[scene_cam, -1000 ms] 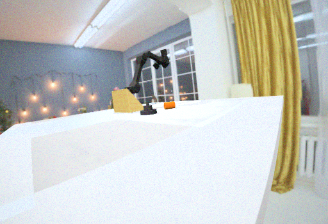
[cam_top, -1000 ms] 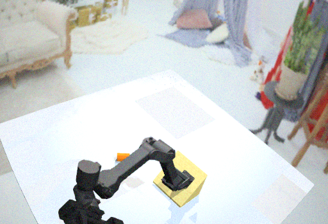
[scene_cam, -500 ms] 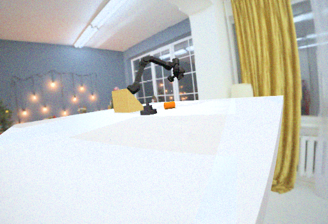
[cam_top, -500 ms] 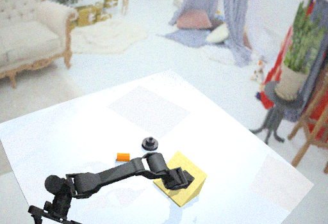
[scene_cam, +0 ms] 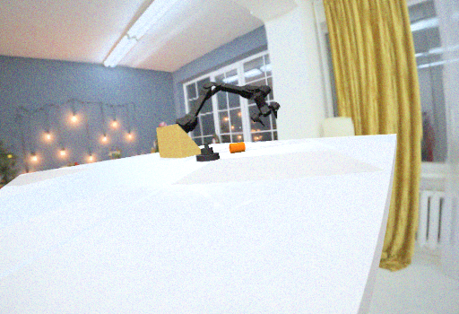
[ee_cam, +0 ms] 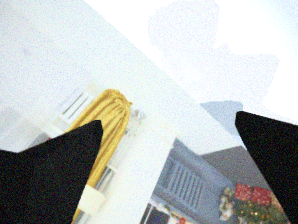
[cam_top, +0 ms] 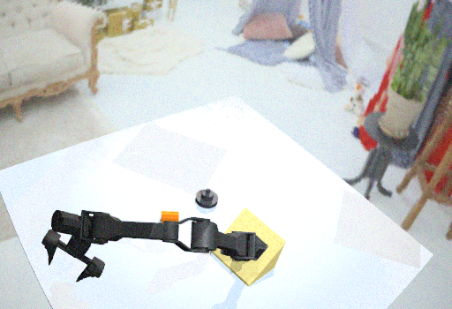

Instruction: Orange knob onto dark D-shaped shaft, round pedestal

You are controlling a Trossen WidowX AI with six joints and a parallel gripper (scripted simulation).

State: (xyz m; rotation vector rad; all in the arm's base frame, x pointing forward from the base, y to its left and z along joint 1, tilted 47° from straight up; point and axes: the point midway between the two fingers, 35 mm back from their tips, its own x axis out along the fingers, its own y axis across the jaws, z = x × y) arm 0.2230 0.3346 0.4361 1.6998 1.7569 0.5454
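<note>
Right now the orange knob is 80 mm ahead of my gripper tip, 460 mm to the right of it and 100 mm below it. Round my gripper tip: pedestal (90 mm ahead, 640 mm to the right, 90 mm below).
</note>
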